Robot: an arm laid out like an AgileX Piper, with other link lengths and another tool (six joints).
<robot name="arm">
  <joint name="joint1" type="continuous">
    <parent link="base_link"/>
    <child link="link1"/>
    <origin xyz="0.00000 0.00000 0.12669" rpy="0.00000 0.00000 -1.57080"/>
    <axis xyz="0 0 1"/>
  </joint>
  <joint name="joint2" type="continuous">
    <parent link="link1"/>
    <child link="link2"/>
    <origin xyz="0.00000 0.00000 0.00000" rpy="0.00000 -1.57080 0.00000"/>
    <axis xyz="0 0 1"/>
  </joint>
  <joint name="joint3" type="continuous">
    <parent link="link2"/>
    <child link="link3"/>
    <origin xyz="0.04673 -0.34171 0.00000" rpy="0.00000 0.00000 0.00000"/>
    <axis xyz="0 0 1"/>
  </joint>
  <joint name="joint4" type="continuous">
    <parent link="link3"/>
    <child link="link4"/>
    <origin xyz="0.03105 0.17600 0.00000" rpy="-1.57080 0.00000 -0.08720"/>
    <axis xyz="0 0 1"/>
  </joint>
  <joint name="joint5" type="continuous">
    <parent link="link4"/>
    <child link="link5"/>
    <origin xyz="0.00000 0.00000 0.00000" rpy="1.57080 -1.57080 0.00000"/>
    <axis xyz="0 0 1"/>
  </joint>
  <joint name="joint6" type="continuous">
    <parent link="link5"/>
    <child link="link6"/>
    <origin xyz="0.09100 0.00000 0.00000" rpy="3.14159 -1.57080 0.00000"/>
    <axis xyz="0 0 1"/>
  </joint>
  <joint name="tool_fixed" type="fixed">
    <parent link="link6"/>
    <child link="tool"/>
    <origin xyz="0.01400 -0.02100 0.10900" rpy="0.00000 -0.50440 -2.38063"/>
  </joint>
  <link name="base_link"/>
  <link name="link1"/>
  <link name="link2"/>
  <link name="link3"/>
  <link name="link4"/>
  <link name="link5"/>
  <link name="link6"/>
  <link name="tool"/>
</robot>
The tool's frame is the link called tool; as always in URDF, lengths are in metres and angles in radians. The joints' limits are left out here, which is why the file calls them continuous.
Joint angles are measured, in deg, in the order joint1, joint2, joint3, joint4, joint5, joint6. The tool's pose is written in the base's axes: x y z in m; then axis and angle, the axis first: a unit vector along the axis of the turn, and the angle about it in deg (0 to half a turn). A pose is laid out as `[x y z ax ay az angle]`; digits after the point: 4 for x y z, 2 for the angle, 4 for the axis.
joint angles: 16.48, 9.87, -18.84, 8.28, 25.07, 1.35
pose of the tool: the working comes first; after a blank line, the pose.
Where each joint sits with the arm in this pose, in the base's axes (m; each line is computed from the numbers above, not from the rounded line before):
joint1: 0.0000 0.0000 0.1267
joint2: 0.0000 0.0000 0.1267
joint3: -0.3151 -0.0932 0.2313
joint4: -0.1531 -0.0453 0.2894
joint5: -0.1531 -0.0453 0.2894
joint6: -0.0691 -0.0147 0.2723
the tool: 0.0223 0.0371 0.2337

[0.0223 0.0371 0.2337 -0.6048 0.7964 0.0022 77.59]
